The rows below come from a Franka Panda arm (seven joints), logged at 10 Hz.
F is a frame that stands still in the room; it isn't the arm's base.
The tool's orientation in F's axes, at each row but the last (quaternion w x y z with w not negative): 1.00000, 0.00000, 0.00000, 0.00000; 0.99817, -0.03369, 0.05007, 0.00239; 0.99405, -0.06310, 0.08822, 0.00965; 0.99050, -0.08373, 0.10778, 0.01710; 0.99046, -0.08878, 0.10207, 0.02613; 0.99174, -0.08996, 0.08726, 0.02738; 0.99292, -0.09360, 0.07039, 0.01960; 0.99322, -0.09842, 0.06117, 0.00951
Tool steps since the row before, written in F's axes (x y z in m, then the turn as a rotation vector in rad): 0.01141, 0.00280, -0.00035, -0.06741, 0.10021, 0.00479; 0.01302, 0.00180, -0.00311, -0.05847, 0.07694, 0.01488; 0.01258, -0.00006, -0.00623, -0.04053, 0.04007, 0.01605; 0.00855, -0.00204, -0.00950, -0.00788, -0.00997, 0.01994; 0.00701, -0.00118, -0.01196, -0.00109, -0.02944, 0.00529; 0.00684, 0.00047, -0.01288, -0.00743, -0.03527, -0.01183; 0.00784, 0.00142, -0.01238, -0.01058, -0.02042, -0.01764; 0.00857, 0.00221, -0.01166, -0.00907, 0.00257, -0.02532
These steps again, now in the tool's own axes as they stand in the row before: 0.01141, 0.00280, -0.00035, -0.06741, 0.10021, 0.00479; 0.01327, 0.00190, -0.00167, -0.05956, 0.07624, 0.01413; 0.01348, 0.00033, -0.00390, -0.04240, 0.03899, 0.01371; 0.01037, -0.00091, -0.00769, -0.01216, -0.01265, 0.01585; 0.00929, 0.00039, -0.01035, -0.00315, -0.02976, -0.00045; 0.00904, 0.00222, -0.01124, -0.00656, -0.03207, -0.01917; 0.00957, 0.00325, -0.01071, -0.00846, -0.01627, -0.02245; 0.00996, 0.00417, -0.00989, -0.00586, 0.00772, -0.02522
